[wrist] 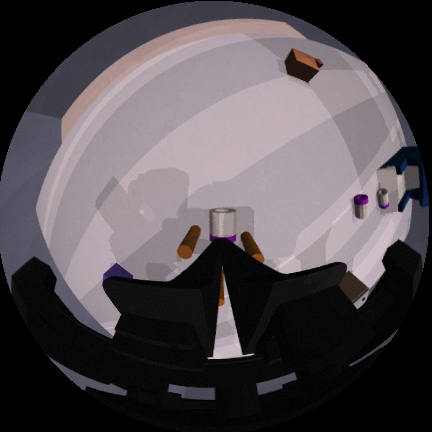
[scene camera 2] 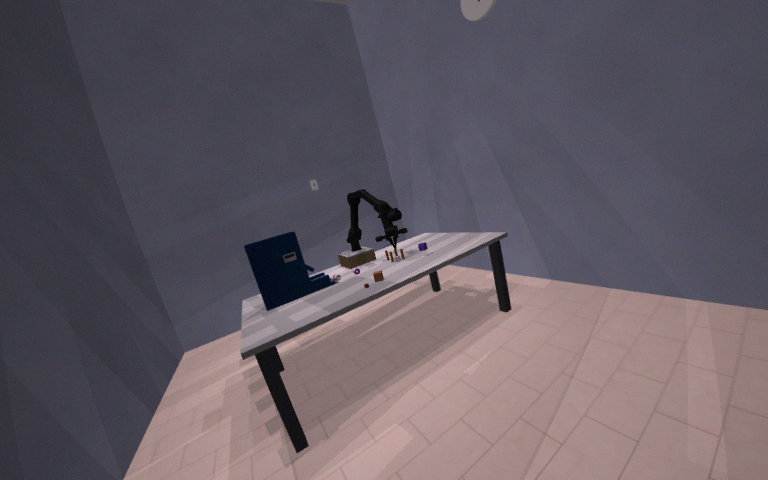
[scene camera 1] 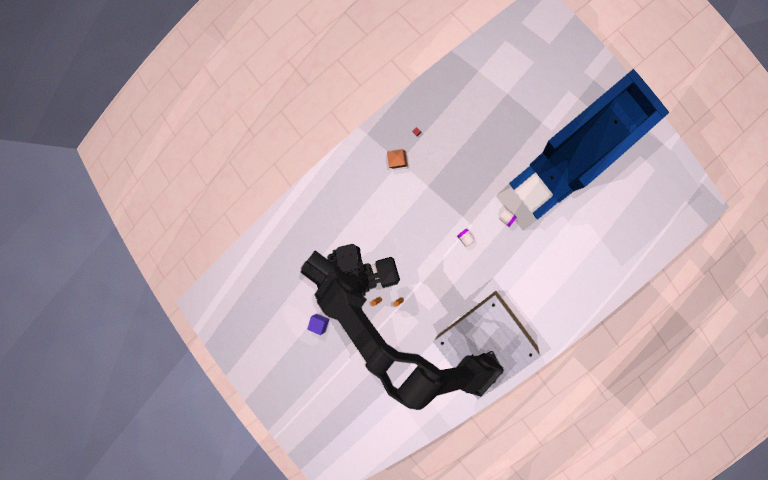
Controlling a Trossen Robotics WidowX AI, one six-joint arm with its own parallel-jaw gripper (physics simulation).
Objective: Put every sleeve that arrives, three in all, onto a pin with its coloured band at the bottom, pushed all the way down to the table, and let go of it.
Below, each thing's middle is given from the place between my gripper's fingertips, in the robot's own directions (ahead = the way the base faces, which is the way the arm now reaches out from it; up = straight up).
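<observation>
Orange-brown block (wrist: 297, 63): 50 mm below my hand, 210 mm ahead of it, 200 mm to the right of it.
</observation>
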